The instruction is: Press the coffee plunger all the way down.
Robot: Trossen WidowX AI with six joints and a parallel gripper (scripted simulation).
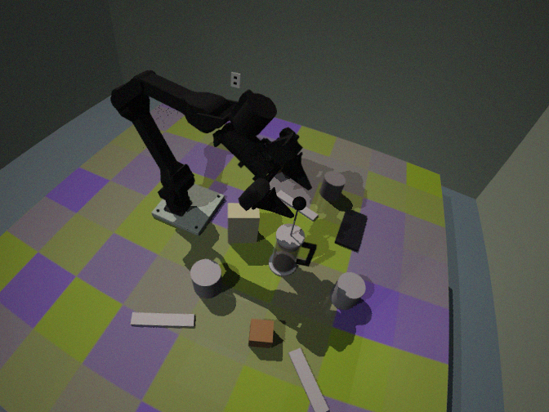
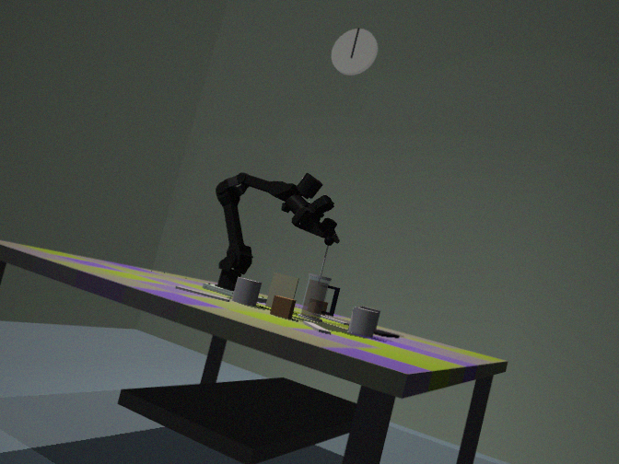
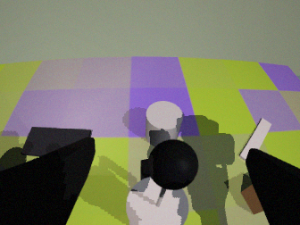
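Now: gripper tip 1 cm short of the coffee press and 13 cm above it. The rest, counted from my gripper tip: dark flat slab 16 cm ahead, 20 cm to the left, 24 cm below; cream box 14 cm behind, 5 cm to the left, 19 cm below.
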